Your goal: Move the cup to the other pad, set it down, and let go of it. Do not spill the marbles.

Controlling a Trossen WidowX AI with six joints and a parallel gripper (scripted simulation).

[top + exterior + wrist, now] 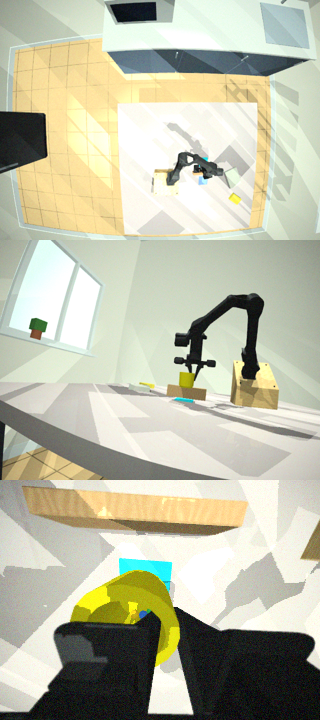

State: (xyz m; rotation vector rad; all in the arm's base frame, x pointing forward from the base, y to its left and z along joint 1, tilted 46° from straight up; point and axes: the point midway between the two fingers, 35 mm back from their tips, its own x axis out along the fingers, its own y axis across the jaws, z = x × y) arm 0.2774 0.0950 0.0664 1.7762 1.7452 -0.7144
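Right now the cyan pad is 100 mm below my gripper tip and 30 mm ahead of it. From my gripper tip the other things lie so: yellow cup (20 mm ahead); wooden block (90 mm to the right, 70 mm below, 30 mm ahead).
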